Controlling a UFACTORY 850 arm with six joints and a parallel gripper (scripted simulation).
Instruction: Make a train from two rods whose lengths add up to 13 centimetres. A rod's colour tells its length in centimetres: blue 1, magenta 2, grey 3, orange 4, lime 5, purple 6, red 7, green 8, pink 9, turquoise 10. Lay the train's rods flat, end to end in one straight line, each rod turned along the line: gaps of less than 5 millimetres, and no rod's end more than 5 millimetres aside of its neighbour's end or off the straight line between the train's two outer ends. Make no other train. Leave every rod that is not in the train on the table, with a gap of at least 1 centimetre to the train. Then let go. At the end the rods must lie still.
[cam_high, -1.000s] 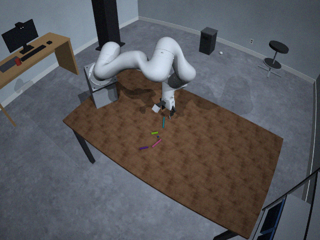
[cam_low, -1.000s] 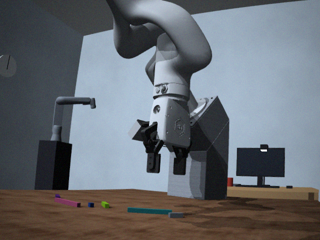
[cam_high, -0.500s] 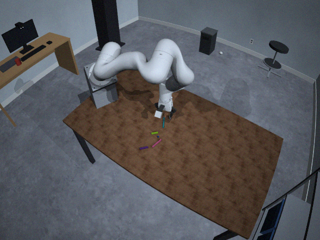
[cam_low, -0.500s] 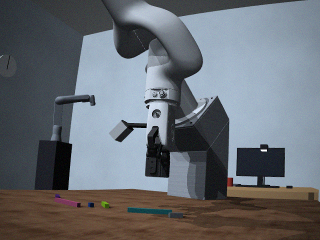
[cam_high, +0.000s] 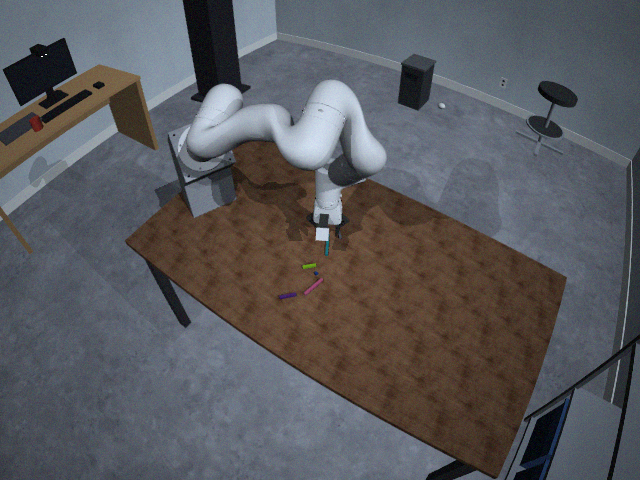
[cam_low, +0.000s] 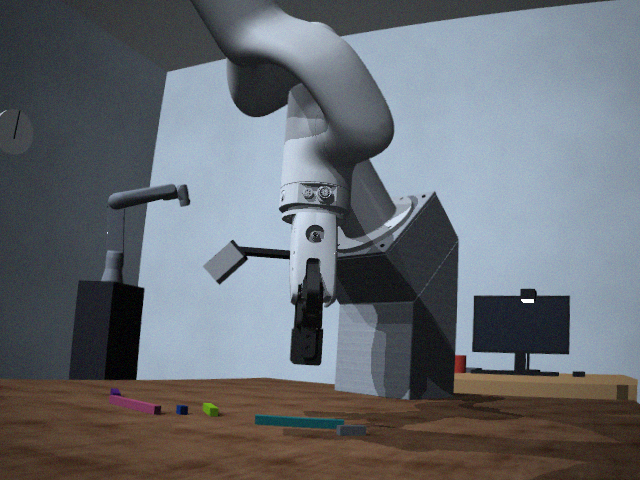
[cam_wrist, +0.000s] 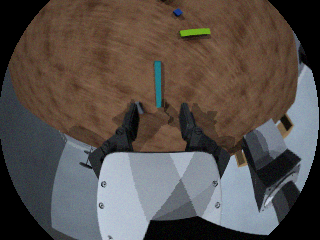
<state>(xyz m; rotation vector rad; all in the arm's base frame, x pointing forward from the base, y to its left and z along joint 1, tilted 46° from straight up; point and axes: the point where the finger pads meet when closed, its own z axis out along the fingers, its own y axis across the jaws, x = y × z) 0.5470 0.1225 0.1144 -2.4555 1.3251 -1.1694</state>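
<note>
The turquoise rod lies 8 cm below my hand. Round my hand: grey rod: 8 cm below, 7 cm to the left, 2 cm ahead; then blue rod: 14 cm to the right, 8 cm below, 3 cm ahead; then lime rod: 12 cm to the right, 8 cm below.
</note>
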